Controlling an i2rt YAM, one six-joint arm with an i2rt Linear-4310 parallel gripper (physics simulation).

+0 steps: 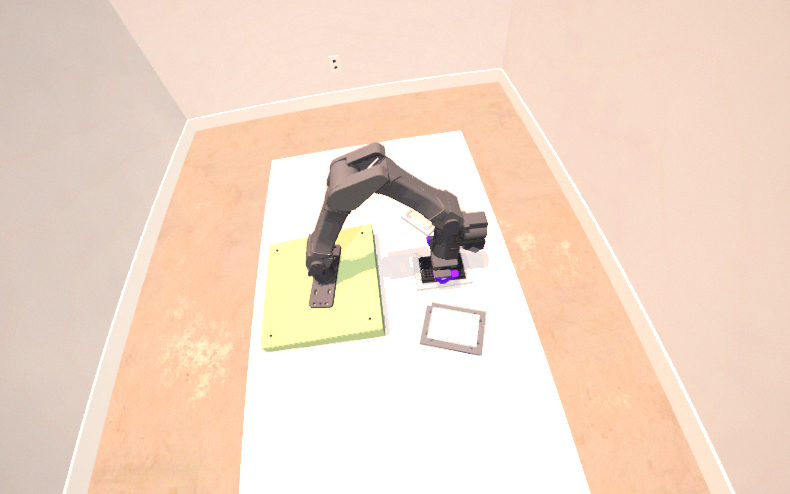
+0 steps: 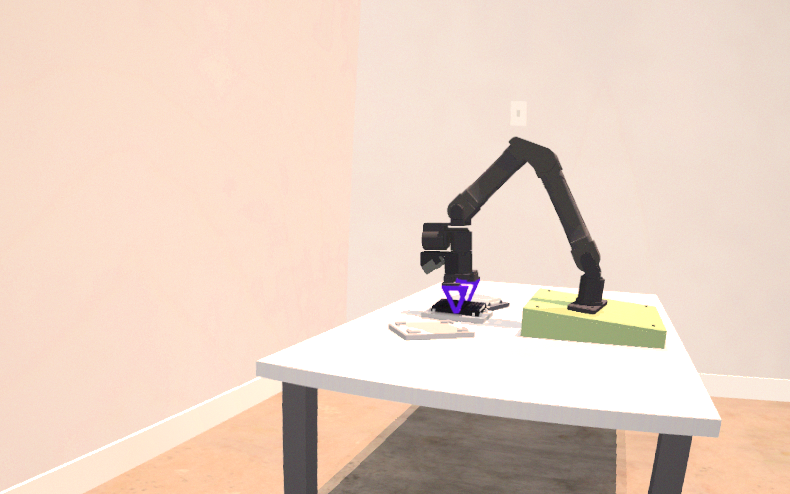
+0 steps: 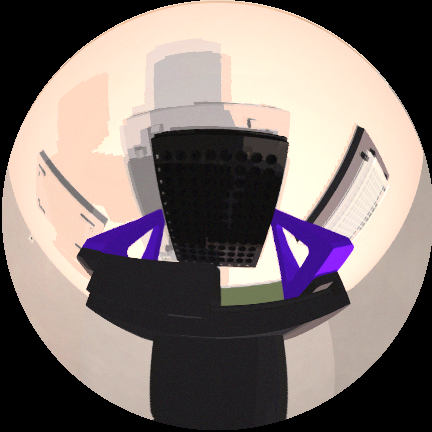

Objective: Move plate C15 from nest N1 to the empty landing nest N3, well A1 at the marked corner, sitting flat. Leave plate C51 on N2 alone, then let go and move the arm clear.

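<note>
A black well plate (image 1: 426, 275) (image 2: 476, 307) (image 3: 219, 181) lies flat in the middle nest (image 1: 422, 287) (image 2: 469, 317) (image 3: 139, 181) on the white table. My gripper (image 1: 444, 276) (image 2: 459, 304) (image 3: 217, 214) is low over it and open. Its purple fingers stand on either side of the plate's short width, with a small gap at each side. A white well plate (image 1: 417, 220) (image 2: 495, 303) (image 3: 358, 201) sits on the nest behind. An empty grey-framed nest (image 1: 454, 310) (image 2: 432, 329) (image 3: 60, 174) lies in front. I cannot read the plate labels or see a marked corner.
The arm's base stands on a green slab (image 1: 294, 319) (image 2: 592, 323) (image 3: 250, 294) to the left of the nests. The white table (image 1: 384, 425) (image 2: 491, 371) stretches toward the near edge in front of the empty nest.
</note>
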